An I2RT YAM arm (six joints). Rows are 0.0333 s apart.
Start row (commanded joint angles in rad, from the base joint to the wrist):
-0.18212, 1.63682, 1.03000, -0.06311, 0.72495, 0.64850
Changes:
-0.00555, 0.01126, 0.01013, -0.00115, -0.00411, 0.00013
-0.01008, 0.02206, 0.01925, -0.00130, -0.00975, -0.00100
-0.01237, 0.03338, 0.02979, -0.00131, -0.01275, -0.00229
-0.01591, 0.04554, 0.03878, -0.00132, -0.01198, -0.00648
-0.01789, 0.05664, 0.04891, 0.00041, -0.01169, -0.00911
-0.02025, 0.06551, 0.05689, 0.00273, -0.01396, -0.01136
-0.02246, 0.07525, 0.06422, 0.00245, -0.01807, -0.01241
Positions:
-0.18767, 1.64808, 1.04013, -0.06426, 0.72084, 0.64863
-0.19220, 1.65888, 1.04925, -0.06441, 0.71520, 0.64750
-0.19449, 1.67020, 1.05979, -0.06442, 0.71220, 0.64621
-0.19803, 1.68236, 1.06878, -0.06443, 0.71297, 0.64202
-0.20001, 1.69346, 1.07891, -0.06270, 0.71326, 0.63939
-0.20237, 1.70233, 1.08689, -0.06038, 0.71099, 0.63714
-0.20458, 1.71207, 1.09422, -0.06066, 0.70688, 0.63609

